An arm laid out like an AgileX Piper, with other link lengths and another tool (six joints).
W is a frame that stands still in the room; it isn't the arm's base.
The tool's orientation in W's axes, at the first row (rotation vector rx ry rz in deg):
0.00 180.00 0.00
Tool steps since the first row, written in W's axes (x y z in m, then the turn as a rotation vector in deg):
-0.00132 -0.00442 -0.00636 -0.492 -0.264 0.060
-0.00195 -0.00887 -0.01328 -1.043 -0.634 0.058
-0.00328 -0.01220 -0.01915 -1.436 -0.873 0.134
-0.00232 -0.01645 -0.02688 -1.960 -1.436 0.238
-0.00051 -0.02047 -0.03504 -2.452 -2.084 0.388
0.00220 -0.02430 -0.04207 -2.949 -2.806 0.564
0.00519 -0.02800 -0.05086 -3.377 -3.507 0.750
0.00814 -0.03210 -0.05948 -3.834 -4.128 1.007
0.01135 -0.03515 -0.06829 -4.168 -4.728 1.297
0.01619 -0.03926 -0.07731 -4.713 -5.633 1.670
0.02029 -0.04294 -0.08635 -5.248 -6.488 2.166
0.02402 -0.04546 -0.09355 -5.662 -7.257 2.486
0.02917 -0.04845 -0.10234 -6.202 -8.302 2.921
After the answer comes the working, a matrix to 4 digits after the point.
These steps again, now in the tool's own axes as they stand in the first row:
0.00132 -0.00442 0.00636 0.492 -0.264 -0.060
0.00195 -0.00887 0.01328 1.043 -0.634 -0.058
0.00328 -0.01220 0.01915 1.436 -0.873 -0.134
0.00232 -0.01645 0.02688 1.960 -1.436 -0.238
0.00051 -0.02047 0.03504 2.452 -2.084 -0.388
-0.00220 -0.02430 0.04207 2.949 -2.806 -0.564
-0.00519 -0.02800 0.05086 3.377 -3.507 -0.750
-0.00814 -0.03210 0.05948 3.834 -4.128 -1.007
-0.01135 -0.03515 0.06829 4.168 -4.728 -1.297
-0.01619 -0.03926 0.07731 4.713 -5.633 -1.670
-0.02029 -0.04294 0.08635 5.248 -6.488 -2.166
-0.02402 -0.04546 0.09355 5.662 -7.257 -2.486
-0.02917 -0.04845 0.10234 6.202 -8.302 -2.921

The tool's axes in the first row as the columns of a matrix, in W's axes (rounded; the answer above uses it unrounded):
-1.0000 0.0000 0.0000
0.0000 1.0000 0.0000
0.0000 0.0000 -1.0000

